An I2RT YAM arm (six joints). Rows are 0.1 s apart.
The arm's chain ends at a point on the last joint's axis. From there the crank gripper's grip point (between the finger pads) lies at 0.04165 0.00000 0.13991 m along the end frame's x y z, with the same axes.
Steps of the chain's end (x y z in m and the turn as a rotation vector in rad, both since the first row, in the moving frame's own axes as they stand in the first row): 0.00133 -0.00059 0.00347 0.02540 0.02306 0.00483; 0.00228 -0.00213 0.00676 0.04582 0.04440 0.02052; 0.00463 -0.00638 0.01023 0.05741 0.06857 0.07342; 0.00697 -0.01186 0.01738 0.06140 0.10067 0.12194; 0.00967 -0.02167 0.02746 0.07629 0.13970 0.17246; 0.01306 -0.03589 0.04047 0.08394 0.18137 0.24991; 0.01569 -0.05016 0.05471 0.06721 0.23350 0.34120; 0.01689 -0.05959 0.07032 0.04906 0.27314 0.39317
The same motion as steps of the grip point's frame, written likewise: 0.00455 -0.00392 0.00243 0.02540 0.02306 0.00483; 0.00850 -0.00758 0.00465 0.04582 0.04440 0.02052; 0.01429 -0.01091 0.00691 0.05741 0.06857 0.07342; 0.02099 -0.01437 0.01239 0.06140 0.10067 0.12194; 0.02893 -0.02323 0.02020 0.07629 0.13970 0.17246; 0.03749 -0.03374 0.03071 0.08394 0.18137 0.24991; 0.04548 -0.03968 0.04167 0.06721 0.23350 0.34120; 0.05029 -0.04280 0.05449 0.04906 0.27314 0.39317
